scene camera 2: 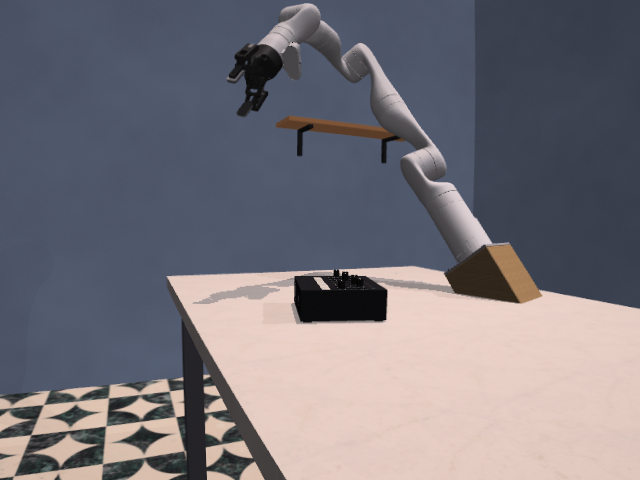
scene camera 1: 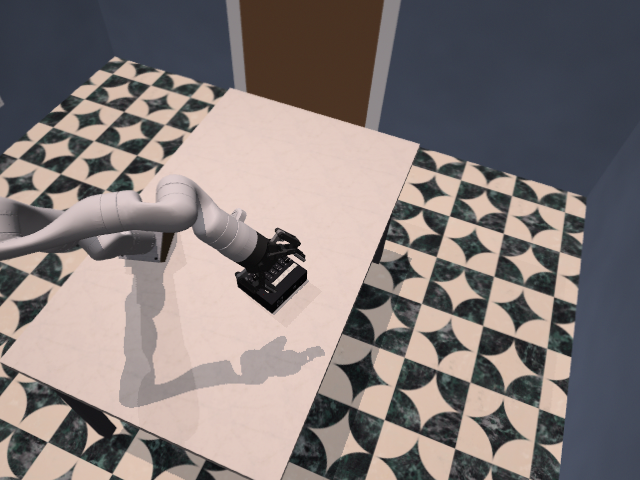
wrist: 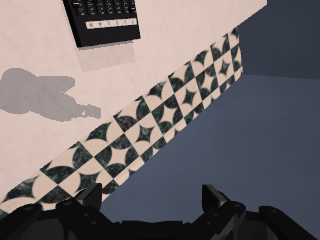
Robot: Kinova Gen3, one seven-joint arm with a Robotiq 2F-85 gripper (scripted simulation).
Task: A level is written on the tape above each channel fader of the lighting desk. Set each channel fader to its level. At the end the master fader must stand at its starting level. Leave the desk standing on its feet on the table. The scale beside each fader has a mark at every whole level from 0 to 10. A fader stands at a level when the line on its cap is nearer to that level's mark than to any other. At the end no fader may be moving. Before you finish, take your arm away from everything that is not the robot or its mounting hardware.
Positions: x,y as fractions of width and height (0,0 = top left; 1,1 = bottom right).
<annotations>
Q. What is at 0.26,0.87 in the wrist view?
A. My gripper.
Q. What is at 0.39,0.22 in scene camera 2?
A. My gripper.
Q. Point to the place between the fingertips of my gripper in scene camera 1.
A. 0.45,0.57
</annotations>
